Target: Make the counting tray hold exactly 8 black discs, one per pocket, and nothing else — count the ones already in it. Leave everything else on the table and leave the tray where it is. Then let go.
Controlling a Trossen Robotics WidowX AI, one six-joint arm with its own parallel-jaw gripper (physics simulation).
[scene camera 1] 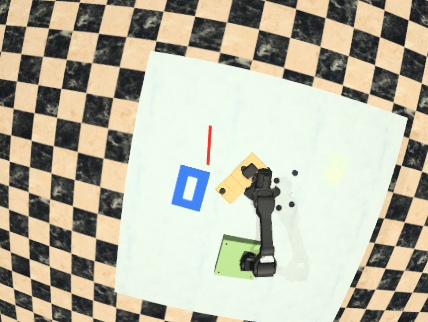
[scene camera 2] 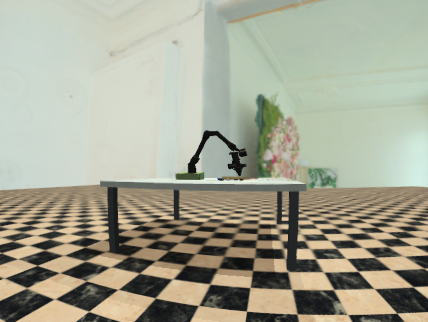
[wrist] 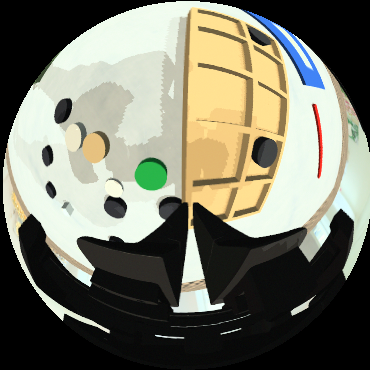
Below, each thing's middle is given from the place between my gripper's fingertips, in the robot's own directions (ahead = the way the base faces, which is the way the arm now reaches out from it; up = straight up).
I see my gripper 70 mm to the right of the tan counting tray (scene camera 1: 235,183), 60 mm past it and 20 mm above it. The rest, counted from my hand: green disc (wrist: 151,173): 30 mm below, 30 mm behind, 20 mm to the right.
